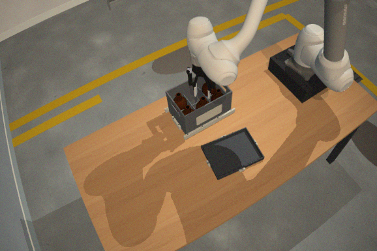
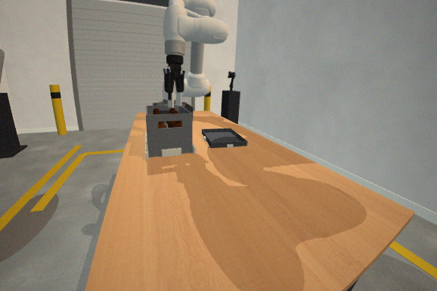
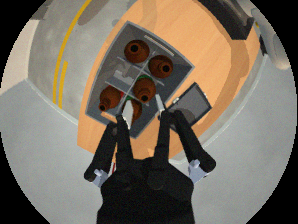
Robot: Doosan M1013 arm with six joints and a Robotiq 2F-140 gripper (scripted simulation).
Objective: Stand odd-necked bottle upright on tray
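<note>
Right now my hand is 13 cm above the glass bottle. From my hand the other things lie so: dark tray (26 cm to the left, 20 cm below, 2 cm ahead); grey crate (13 cm below, 4 cm to the right, 1 cm behind).
</note>
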